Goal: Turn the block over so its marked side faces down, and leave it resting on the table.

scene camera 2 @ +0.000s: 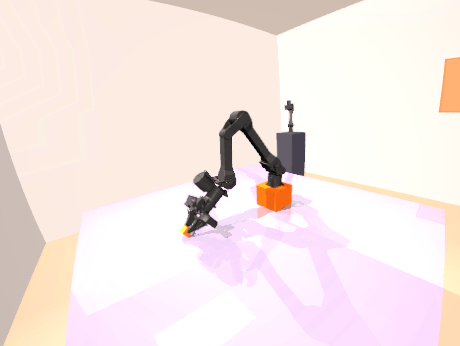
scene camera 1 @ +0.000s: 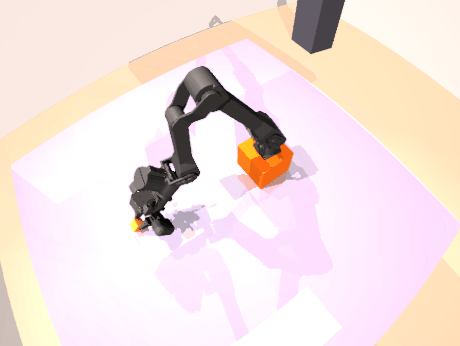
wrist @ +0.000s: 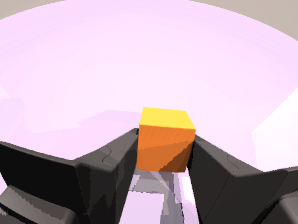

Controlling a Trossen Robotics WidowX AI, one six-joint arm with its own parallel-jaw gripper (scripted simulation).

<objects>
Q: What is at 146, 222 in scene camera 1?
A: My gripper.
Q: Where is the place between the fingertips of my gripper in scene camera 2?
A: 186, 230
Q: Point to a block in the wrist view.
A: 166, 136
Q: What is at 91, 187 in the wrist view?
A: My gripper.
</objects>
